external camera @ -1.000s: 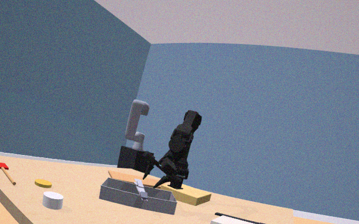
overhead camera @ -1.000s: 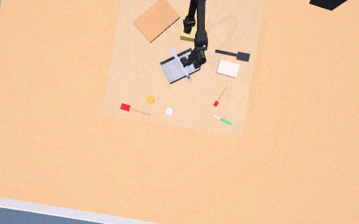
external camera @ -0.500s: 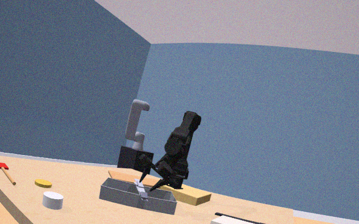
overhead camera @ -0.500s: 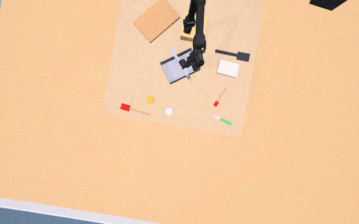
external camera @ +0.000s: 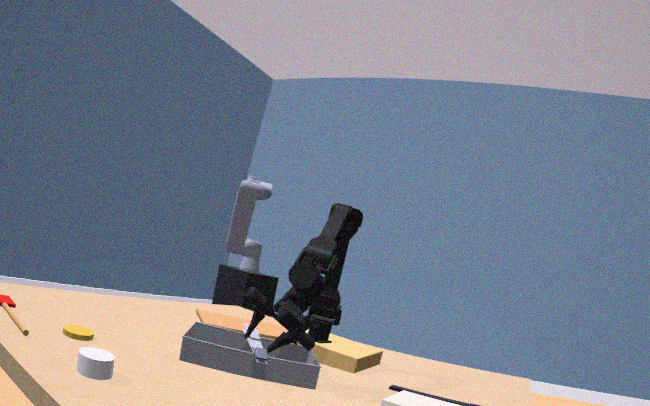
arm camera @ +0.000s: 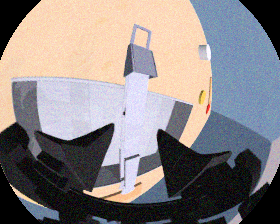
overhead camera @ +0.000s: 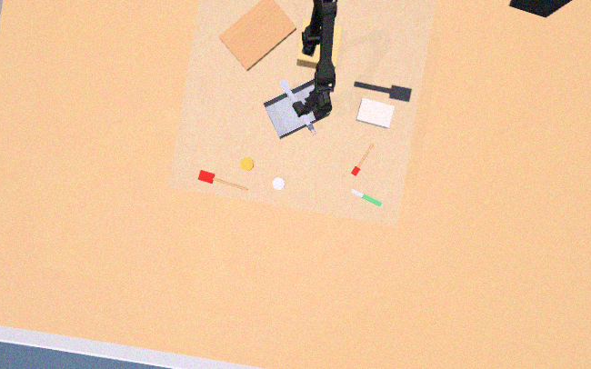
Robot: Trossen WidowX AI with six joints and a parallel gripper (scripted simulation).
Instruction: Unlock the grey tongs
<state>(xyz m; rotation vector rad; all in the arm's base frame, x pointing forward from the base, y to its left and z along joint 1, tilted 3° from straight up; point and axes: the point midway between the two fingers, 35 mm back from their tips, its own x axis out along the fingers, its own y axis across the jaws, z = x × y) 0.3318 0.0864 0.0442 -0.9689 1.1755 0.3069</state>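
My gripper tip is now 30 mm past the roasting tin, 40 mm to the left of it and 40 mm above it. From my gripper tip the other things lie so: yellow disc (330 mm ahead, 210 mm to the right, 50 mm below); then white block (160 mm behind, 370 mm to the left, 50 mm below); then white cylinder (380 mm ahead, 10 mm to the right, 50 mm below).
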